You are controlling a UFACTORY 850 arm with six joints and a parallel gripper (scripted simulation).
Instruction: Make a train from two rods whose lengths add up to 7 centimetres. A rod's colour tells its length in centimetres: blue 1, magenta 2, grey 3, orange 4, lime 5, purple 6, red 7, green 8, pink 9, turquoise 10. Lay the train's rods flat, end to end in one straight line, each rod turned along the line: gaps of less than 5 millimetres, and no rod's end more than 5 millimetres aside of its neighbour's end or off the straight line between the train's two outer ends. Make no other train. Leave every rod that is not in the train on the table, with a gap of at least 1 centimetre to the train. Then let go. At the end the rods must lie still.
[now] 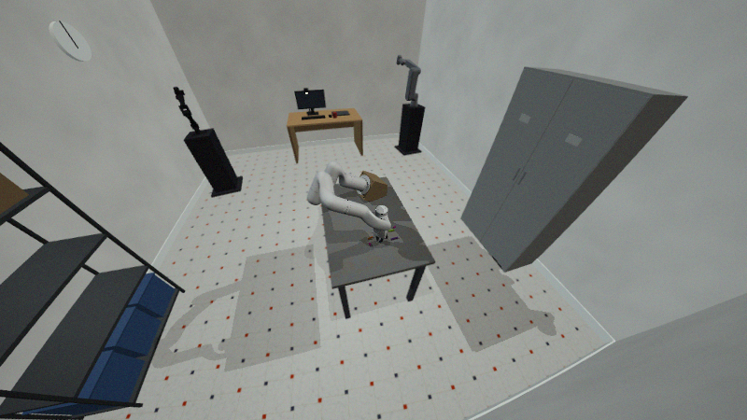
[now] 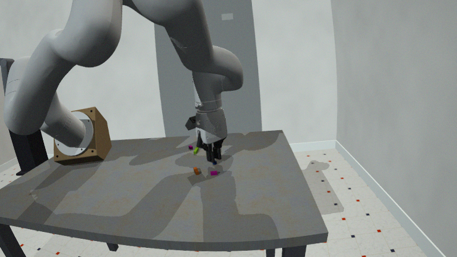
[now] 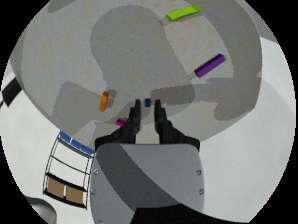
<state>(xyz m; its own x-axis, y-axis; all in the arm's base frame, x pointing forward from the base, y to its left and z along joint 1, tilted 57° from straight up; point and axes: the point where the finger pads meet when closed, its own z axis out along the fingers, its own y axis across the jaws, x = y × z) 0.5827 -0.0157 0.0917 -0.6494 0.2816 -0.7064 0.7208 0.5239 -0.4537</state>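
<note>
The blue rod lies 3 cm below my hand. The rest, counted from my hand: lime rod: 7 cm behind, 14 cm to the left, 3 cm below; orange rod: 6 cm behind, 5 cm to the right, 3 cm below; purple rod: 2 cm ahead, 12 cm to the left, 3 cm below.
</note>
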